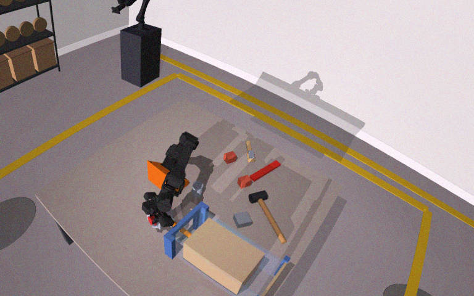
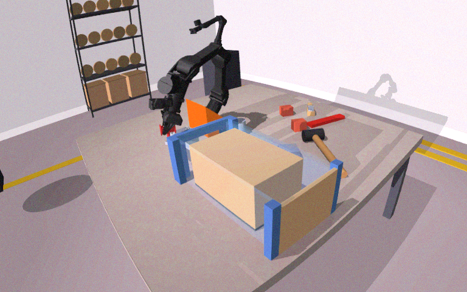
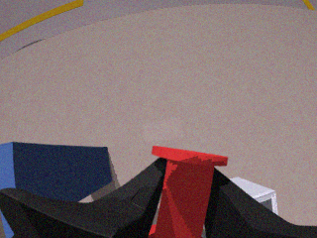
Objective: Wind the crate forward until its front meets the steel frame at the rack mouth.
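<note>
Now: the winch handle 10 mm behind my gripper tip, 50 mm to the left of it and 30 mm below it. Also, from my gripper tip: red knob (10 mm ahead, 20 mm to the left); grey hand winch (60 mm behind, 100 mm to the left, 100 mm below); blue steel frame (120 mm ahead, 90 mm to the left, 30 mm below).
</note>
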